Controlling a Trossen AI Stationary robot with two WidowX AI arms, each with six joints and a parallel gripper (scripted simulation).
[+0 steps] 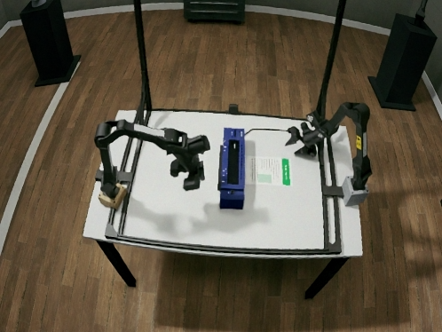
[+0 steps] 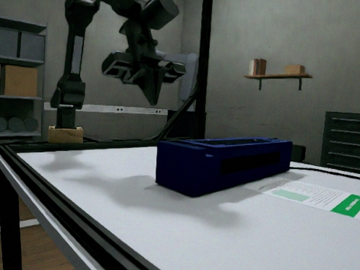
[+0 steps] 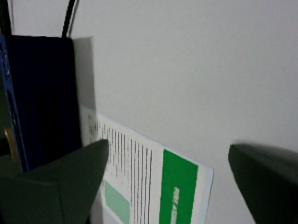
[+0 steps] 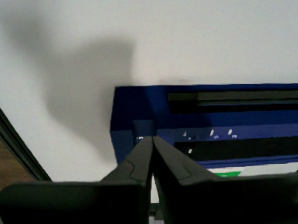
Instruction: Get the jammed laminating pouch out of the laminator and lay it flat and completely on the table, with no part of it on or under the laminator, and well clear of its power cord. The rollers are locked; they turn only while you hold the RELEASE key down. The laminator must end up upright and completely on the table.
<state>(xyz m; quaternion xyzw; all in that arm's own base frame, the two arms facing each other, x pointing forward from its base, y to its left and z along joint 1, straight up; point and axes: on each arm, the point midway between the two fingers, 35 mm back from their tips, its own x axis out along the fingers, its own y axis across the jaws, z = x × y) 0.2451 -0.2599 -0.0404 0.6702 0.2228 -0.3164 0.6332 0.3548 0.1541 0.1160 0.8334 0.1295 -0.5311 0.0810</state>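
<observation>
The plug lies 140 mm behind my left hand, 20 mm to the left of it and 50 mm below it.
</observation>
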